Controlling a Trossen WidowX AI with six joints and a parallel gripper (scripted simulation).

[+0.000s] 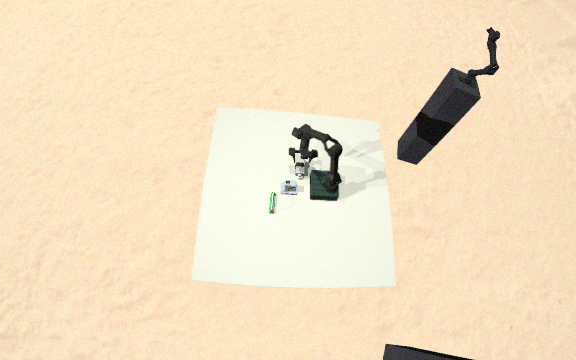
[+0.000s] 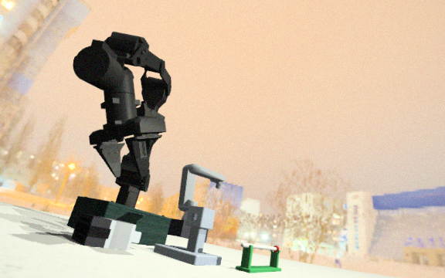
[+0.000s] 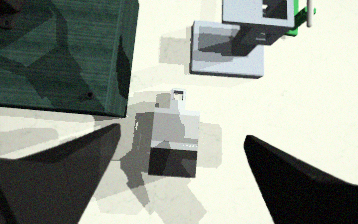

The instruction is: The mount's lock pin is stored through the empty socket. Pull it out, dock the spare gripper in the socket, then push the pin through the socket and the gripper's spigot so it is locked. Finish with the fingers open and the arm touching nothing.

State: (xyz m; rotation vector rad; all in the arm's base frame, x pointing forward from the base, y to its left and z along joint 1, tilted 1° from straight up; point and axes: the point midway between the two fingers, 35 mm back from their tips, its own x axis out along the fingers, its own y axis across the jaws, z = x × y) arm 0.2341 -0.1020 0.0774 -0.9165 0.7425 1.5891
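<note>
My gripper tip is now 100 mm above the spare gripper. Round my gripper tip: green cradle: 120 mm ahead, 270 mm to the left, 100 mm below; grey mount: 40 mm ahead, 140 mm to the left, 70 mm below.
</note>
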